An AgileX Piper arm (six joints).
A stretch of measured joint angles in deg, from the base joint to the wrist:
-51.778, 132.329, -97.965, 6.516, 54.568, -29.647
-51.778, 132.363, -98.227, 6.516, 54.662, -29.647
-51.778, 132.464, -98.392, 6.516, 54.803, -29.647
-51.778, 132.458, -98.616, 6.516, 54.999, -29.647
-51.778, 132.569, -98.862, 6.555, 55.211, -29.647
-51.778, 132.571, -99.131, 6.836, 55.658, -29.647
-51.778, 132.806, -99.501, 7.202, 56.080, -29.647
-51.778, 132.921, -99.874, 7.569, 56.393, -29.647
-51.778, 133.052, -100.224, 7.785, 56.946, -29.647
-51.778, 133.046, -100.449, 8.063, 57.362, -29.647
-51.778, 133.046, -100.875, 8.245, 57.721, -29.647
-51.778, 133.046, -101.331, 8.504, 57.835, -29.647
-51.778, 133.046, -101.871, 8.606, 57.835, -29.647
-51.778, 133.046, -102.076, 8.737, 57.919, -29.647
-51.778, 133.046, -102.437, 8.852, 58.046, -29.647
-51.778, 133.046, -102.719, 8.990, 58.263, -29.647
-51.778, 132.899, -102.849, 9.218, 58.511, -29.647
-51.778, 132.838, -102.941, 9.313, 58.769, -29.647
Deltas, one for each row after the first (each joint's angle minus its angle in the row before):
0.000, 0.034, -0.262, 0.000, 0.094, 0.000
0.000, 0.101, -0.165, 0.000, 0.141, 0.000
0.000, -0.006, -0.224, 0.000, 0.196, 0.000
0.000, 0.111, -0.246, 0.039, 0.212, 0.000
0.000, 0.002, -0.269, 0.281, 0.447, 0.000
0.000, 0.235, -0.370, 0.366, 0.422, 0.000
0.000, 0.115, -0.373, 0.367, 0.313, 0.000
0.000, 0.131, -0.350, 0.216, 0.553, 0.000
0.000, -0.006, -0.225, 0.278, 0.416, 0.000
0.000, 0.000, -0.426, 0.182, 0.359, 0.000
0.000, 0.000, -0.456, 0.259, 0.114, 0.000
0.000, 0.000, -0.540, 0.102, 0.000, 0.000
0.000, 0.000, -0.205, 0.131, 0.084, 0.000
0.000, 0.000, -0.361, 0.115, 0.127, 0.000
0.000, 0.000, -0.282, 0.138, 0.217, 0.000
0.000, -0.147, -0.130, 0.228, 0.248, 0.000
0.000, -0.061, -0.092, 0.095, 0.258, 0.000

